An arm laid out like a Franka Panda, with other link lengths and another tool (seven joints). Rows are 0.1 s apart.
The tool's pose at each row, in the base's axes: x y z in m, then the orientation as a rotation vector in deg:
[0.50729 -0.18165 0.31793 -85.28 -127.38 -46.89]
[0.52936 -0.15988 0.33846 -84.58 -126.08 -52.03]
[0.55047 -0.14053 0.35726 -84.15 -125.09 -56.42]
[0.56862 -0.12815 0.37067 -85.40 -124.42 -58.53]
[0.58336 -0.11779 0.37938 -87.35 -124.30 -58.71]
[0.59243 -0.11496 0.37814 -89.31 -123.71 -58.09]
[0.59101 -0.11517 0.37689 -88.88 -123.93 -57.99]
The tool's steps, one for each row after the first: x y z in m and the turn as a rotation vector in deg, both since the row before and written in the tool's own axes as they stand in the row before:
[0.01877 0.03206 -0.00143 -3.10 2.06 -0.57]
[0.01613 0.03022 0.00056 -2.78 1.48 -0.53]
[0.00904 0.02408 0.00107 -1.85 -0.08 0.39]
[0.00635 0.01870 0.00322 -0.81 -1.10 0.73]
[-0.00235 0.00827 0.00423 -0.21 -0.92 1.18]
[-0.00037 -0.00180 0.00051 0.20 0.12 -0.26]

